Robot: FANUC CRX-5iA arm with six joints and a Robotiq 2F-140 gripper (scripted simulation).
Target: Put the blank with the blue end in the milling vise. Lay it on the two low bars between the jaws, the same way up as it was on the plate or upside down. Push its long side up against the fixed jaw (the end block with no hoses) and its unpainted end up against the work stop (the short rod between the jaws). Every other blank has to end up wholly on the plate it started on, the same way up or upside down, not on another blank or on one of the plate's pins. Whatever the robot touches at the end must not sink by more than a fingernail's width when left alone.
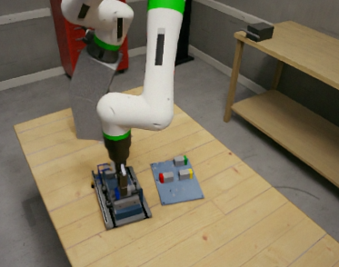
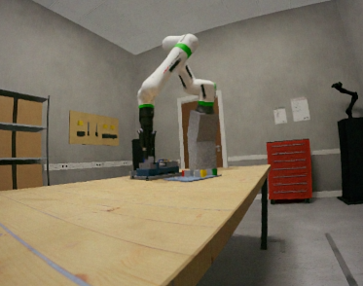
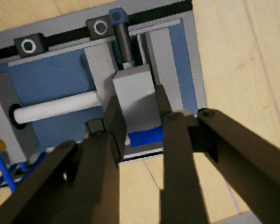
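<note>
The light grey jaw block is 30 mm ahead of my hand and 70 mm below it. The rest, counted from my hand: red-ended blank: 10 mm behind, 240 mm to the left, 120 mm below; dark work stop rod: 10 mm ahead, 50 mm to the left, 60 mm below; hose-end block: 160 mm behind, 60 mm to the left, 70 mm below.
</note>
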